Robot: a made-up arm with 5 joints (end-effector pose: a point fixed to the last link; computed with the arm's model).
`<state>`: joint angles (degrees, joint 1 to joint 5).
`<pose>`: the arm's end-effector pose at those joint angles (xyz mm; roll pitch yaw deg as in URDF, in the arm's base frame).
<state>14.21 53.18 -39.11 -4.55 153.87</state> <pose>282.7 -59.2 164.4 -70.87 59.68 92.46</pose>
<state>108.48 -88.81 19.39 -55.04 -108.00</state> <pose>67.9 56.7 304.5 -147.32 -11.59 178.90</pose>
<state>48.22 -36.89 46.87 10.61 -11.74</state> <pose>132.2 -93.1 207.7 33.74 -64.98 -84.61</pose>
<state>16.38 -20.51 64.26 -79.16 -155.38</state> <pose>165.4 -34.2 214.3 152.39 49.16 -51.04</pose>
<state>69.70 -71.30 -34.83 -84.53 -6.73</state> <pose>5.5 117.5 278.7 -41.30 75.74 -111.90</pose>
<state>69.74 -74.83 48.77 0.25 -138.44</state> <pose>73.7 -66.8 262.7 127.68 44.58 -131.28</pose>
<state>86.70 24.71 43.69 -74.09 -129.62</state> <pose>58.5 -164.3 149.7 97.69 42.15 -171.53</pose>
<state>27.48 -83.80 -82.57 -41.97 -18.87</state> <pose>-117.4 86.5 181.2 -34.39 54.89 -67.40</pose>
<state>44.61 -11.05 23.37 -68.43 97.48</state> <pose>151.4 -101.0 270.1 -146.20 2.61 41.49</pose>
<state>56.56 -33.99 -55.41 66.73 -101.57</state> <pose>70.5 -32.5 346.6 113.32 13.23 -140.92</pose>
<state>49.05 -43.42 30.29 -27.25 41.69</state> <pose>117.8 -79.3 288.5 -143.56 -36.36 79.71</pose>
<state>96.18 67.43 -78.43 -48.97 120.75</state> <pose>25.0 -221.2 233.3 -152.95 13.57 -30.86</pose>
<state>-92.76 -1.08 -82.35 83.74 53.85</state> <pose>44.1 101.4 330.0 -89.60 -38.94 -177.49</pose>
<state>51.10 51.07 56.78 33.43 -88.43</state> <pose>74.9 -32.1 78.1 -51.27 -0.95 -141.86</pose>
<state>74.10 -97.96 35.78 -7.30 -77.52</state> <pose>47.3 5.9 292.1 159.75 -3.38 -173.19</pose>
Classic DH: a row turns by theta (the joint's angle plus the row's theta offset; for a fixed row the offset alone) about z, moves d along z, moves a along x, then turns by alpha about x. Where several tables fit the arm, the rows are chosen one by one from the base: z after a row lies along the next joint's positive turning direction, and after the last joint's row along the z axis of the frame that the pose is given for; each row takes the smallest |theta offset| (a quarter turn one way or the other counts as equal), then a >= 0, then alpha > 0; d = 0 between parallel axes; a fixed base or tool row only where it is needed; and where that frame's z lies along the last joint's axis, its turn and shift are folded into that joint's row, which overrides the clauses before.
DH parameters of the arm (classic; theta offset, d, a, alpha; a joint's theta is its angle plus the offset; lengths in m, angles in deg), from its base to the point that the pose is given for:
base (fixed): 0 0 0.049 180
joint 1: 0 -0.157 0.025 90
joint 2: -76.12 0 0.0876 0
joint 3: 74.17 0 0.0881 0
joint 4: -88.05 0 0 90
joint 5: -2.79 -0.05 0 0

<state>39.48 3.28 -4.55 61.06 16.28</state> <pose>175.6 -104.3 202.4 -7.73 -29.29 -23.97</pose>
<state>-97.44 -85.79 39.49 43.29 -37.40</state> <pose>42.5 49.9 252.6 94.66 -49.72 3.88</pose>
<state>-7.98 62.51 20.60 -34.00 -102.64</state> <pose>203.9 21.7 52.8 39.85 10.03 -93.81</pose>
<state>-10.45 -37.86 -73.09 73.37 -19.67</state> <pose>43.8 -1.0 348.7 153.60 -47.09 -135.42</pose>
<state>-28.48 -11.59 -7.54 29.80 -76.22</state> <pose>189.5 76.2 267.0 79.14 -10.80 -59.46</pose>
